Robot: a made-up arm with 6 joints.
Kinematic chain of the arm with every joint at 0, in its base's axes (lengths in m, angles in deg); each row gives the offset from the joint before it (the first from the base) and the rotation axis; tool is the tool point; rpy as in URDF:
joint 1: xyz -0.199 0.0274 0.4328 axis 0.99 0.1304 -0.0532
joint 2: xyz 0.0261 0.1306 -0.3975 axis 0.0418 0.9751 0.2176
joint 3: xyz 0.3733 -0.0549 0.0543 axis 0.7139 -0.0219 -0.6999
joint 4: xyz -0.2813 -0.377 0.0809 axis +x
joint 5: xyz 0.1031 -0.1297 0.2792 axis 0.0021 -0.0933 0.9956
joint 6: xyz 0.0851 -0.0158 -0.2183 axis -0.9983 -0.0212 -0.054
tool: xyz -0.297 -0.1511 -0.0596 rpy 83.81 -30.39 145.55
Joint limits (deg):
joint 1: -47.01..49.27
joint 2: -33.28..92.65
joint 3: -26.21..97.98
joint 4: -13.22..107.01
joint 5: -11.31..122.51
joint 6: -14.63..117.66
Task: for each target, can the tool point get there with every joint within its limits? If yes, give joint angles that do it. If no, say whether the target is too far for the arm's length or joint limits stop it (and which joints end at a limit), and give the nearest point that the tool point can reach.
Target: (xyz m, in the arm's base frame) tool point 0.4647 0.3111 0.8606
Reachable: no: joint limits stop it (at a limit: joint 1, joint 3, joint 4, joint 5) | nearest point 0.3211 -0.0394 0.8364 | short by 0.380 m
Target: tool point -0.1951 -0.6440 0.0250
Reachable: yes | joints -10.67 -12.03 15.89 37.79 36.19 58.17
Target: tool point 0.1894 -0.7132 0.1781
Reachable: yes | joints -13.19 23.58 -8.41 42.96 72.42 98.69
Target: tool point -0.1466 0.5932 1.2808
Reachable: no: joint limits stop it (at a limit: joint 1, joint 2, joint 3, joint 5) | nearest point -0.3522 0.5351 0.6717 | short by 0.646 m
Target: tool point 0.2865 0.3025 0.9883
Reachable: no: joint limits stop it (at a limit: joint 1, joint 3, joint 4, joint 5) | nearest point 0.1839 0.0018 0.8972 | short by 0.331 m
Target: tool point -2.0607 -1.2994 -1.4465
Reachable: no: too far | nearest point -0.4867 -0.3707 -0.2173 | short by 2.202 m
